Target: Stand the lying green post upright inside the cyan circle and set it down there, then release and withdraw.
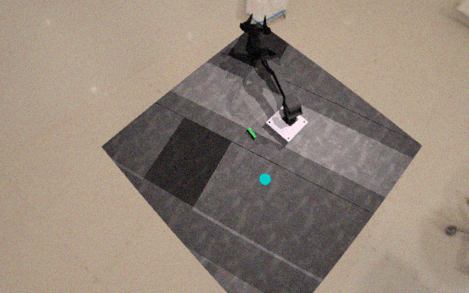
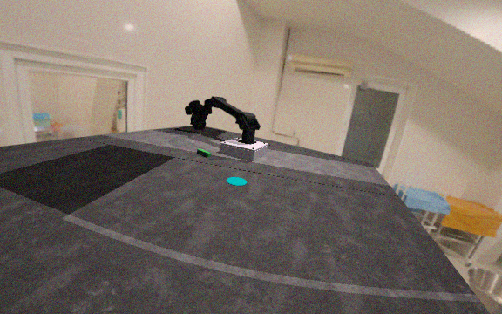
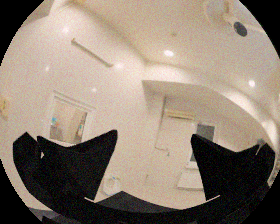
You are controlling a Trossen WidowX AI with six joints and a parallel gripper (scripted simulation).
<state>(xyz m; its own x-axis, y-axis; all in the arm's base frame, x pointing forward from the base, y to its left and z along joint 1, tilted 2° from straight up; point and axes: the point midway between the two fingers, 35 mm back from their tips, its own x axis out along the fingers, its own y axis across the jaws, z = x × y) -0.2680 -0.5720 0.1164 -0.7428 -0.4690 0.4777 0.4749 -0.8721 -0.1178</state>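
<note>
The green post lies 510 mm to the left of my gripper tip, 500 mm ahead of it and 170 mm below it. Round my gripper tip: cyan circle 740 mm to the left, 610 mm ahead, 180 mm below.
</note>
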